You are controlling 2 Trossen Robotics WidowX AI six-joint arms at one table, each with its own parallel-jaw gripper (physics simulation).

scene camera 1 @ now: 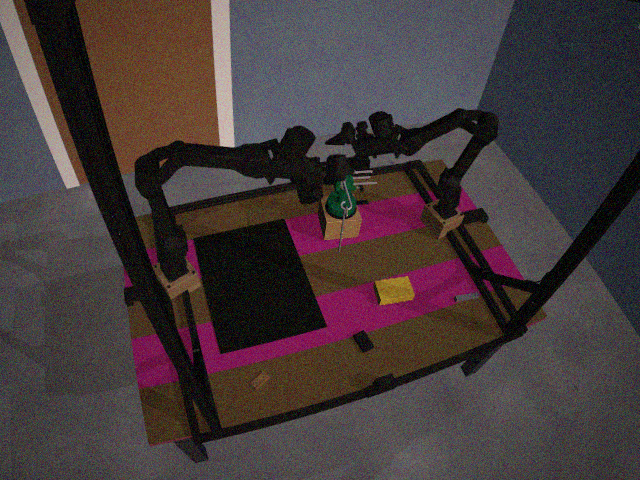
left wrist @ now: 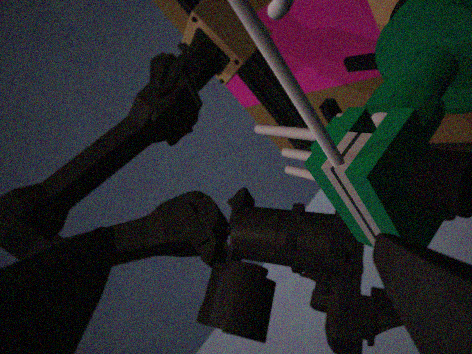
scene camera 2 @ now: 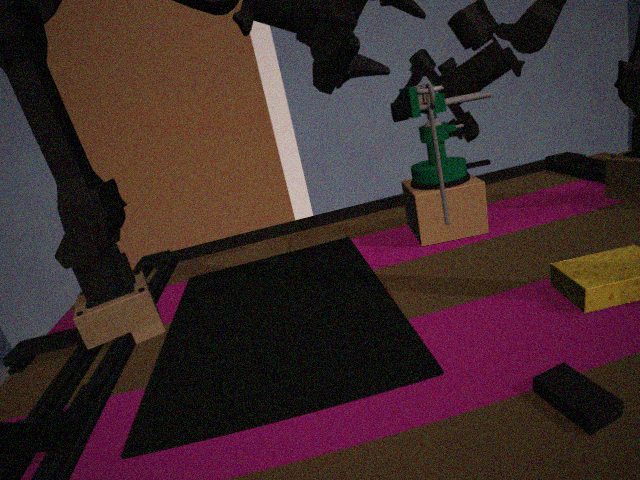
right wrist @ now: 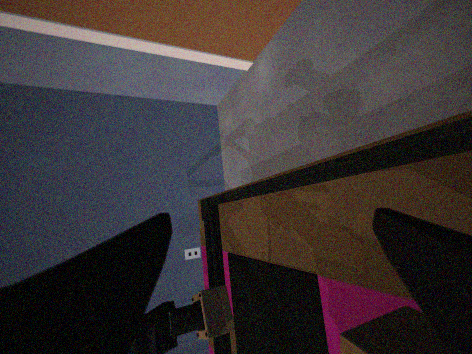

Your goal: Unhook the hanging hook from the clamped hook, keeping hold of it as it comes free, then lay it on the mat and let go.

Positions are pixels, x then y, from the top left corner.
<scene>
left gripper: open, holds nothing
right gripper: open, holds nothing
a small black block (scene camera 2: 588, 405): on the table
</scene>
